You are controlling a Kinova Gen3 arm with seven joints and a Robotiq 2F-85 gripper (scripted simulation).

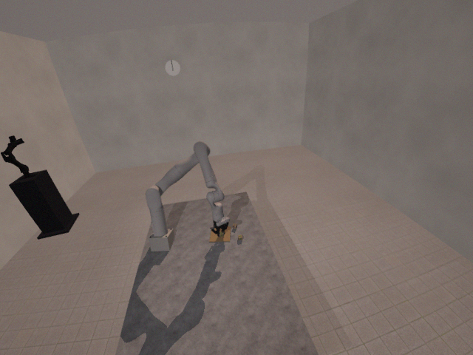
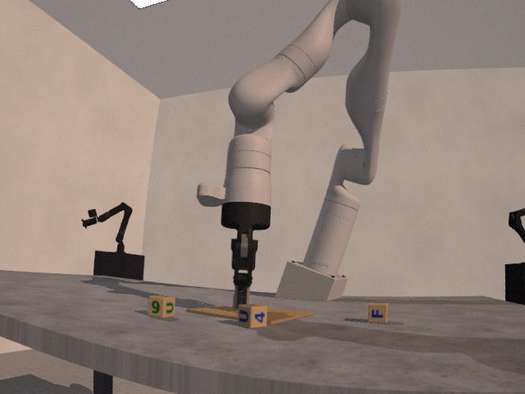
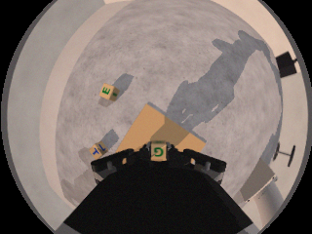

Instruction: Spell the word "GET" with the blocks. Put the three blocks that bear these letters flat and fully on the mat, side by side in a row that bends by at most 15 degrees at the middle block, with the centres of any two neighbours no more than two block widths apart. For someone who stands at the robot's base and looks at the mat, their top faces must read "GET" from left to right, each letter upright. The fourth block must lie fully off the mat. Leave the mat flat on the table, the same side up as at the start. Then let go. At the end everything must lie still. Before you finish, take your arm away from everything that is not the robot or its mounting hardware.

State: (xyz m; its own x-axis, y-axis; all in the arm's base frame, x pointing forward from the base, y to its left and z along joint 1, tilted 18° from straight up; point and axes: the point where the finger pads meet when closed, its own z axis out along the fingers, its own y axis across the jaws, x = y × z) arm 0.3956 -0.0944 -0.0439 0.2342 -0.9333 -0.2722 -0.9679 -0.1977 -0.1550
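Now: hand 2 cm to the right of the mat and 2 cm above it. The rest, counted from my hand: E block (11 cm ahead, 8 cm to the right, 1 cm below); F block (3 cm ahead, 20 cm to the left, 1 cm below).
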